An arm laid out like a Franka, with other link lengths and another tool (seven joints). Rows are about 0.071 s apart.
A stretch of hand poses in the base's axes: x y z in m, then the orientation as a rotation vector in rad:
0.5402 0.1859 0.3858 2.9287 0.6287 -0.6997
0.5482 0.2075 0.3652 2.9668 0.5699 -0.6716
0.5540 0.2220 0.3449 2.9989 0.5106 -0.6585
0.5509 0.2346 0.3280 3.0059 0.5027 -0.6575
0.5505 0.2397 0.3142 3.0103 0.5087 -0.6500
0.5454 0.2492 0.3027 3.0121 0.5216 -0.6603
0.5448 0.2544 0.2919 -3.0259 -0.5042 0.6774
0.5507 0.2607 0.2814 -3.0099 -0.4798 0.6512
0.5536 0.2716 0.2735 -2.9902 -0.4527 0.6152
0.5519 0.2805 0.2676 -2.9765 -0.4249 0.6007
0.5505 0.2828 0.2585 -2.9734 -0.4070 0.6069
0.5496 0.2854 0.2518 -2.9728 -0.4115 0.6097
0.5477 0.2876 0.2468 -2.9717 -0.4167 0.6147
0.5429 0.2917 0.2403 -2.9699 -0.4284 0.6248
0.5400 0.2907 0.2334 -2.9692 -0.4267 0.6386
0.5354 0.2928 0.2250 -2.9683 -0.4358 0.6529
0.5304 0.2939 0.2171 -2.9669 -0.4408 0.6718
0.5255 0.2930 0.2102 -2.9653 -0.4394 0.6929
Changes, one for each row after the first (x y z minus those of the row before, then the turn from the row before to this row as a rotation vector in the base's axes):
0.0080 0.0216 -0.0206 0.0133 -0.0204 -0.0448
0.0058 0.0145 -0.0203 0.0105 -0.0102 -0.0439
-0.0031 0.0126 -0.0169 0.0041 -0.0008 -0.0067
-0.0004 0.0051 -0.0138 0.0051 -0.0046 0.0025
-0.0051 0.0095 -0.0115 0.0064 0.0072 0.0065
-0.0006 0.0052 -0.0108 0.0096 0.0109 -0.0152
0.0059 0.0063 -0.0105 0.0232 -0.0100 -0.0188
0.0029 0.0109 -0.0079 0.0293 -0.0150 -0.0216
-0.0017 0.0089 -0.0059 0.0172 -0.0040 -0.0204
-0.0014 0.0023 -0.0091 0.0012 0.0053 -0.0117
-0.0009 0.0026 -0.0067 -0.0002 0.0017 0.0031
-0.0019 0.0022 -0.0050 -0.0003 0.0031 0.0036
-0.0048 0.0041 -0.0065 -0.0011 0.0061 0.0082
-0.0029 -0.0010 -0.0069 -0.0033 0.0086 -0.0003
-0.0046 0.0021 -0.0084 -0.0033 0.0084 0.0069
-0.0050 0.0011 -0.0079 -0.0043 0.0115 0.0044
-0.0049 -0.0009 -0.0069 -0.0049 0.0131 0.0004

